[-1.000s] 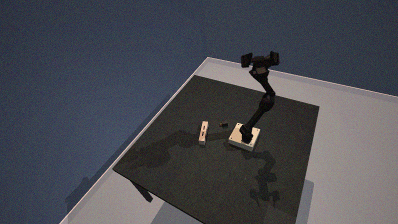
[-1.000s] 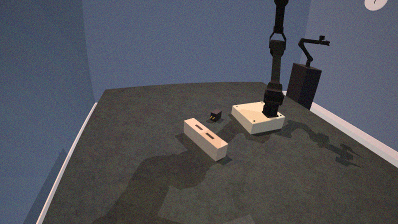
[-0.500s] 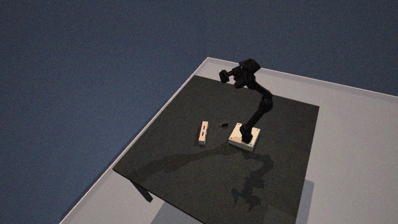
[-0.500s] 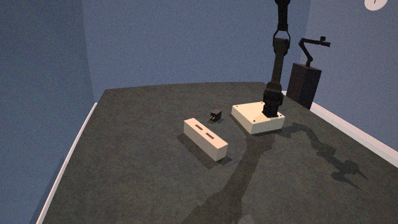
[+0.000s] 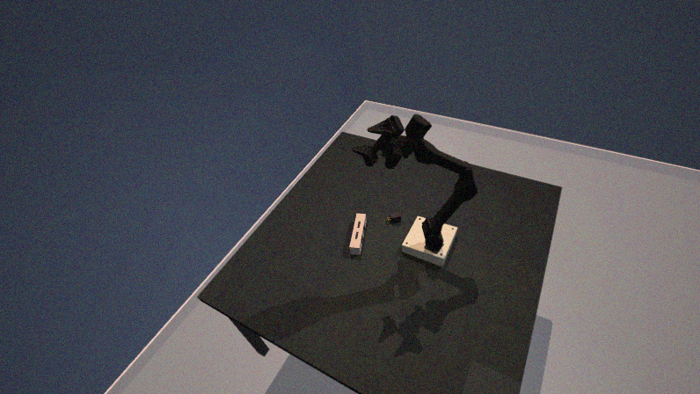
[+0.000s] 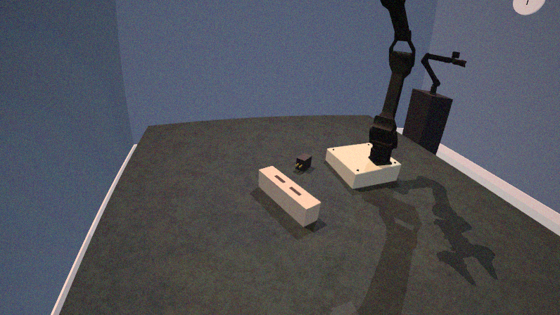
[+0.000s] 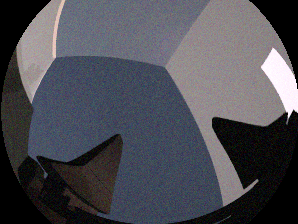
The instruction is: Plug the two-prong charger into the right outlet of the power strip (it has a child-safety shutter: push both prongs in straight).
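The dark charger lies 7 cm ahead of my gripper tip, 26 cm to the right of it and 68 cm below it.
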